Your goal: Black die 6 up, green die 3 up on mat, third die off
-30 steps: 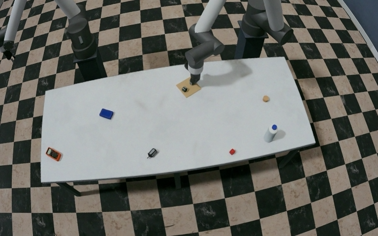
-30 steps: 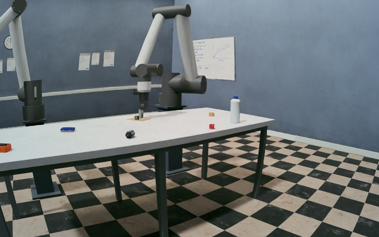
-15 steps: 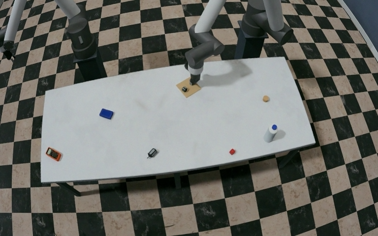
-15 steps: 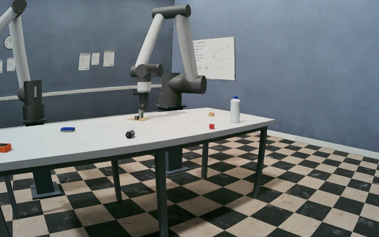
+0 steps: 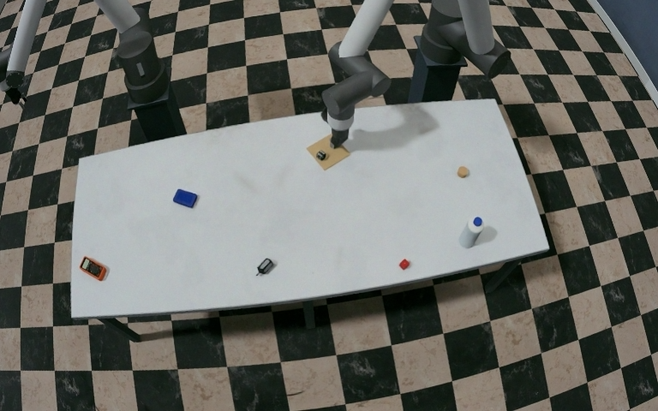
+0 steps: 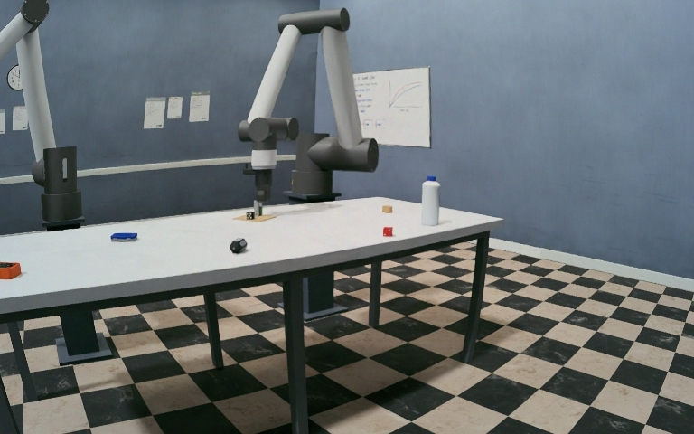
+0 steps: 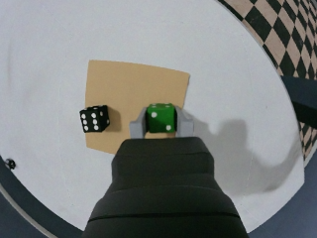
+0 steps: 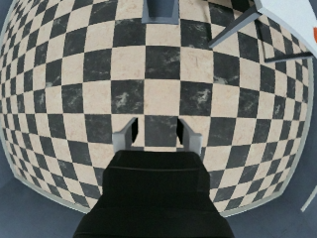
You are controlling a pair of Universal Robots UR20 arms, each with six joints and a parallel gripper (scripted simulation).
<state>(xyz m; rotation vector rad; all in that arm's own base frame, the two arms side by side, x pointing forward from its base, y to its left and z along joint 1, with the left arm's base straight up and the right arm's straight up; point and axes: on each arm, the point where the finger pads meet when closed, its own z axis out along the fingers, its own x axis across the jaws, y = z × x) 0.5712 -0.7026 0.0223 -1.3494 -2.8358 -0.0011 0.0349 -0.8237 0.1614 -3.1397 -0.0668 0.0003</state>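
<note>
Right now the green die is right at my left hand. Round my left hand: tan mat: 30 mm ahead, 30 mm to the right, 20 mm below; tan block: 220 mm ahead, 540 mm to the left, 10 mm below; black die: 60 mm ahead, 70 mm to the right.
</note>
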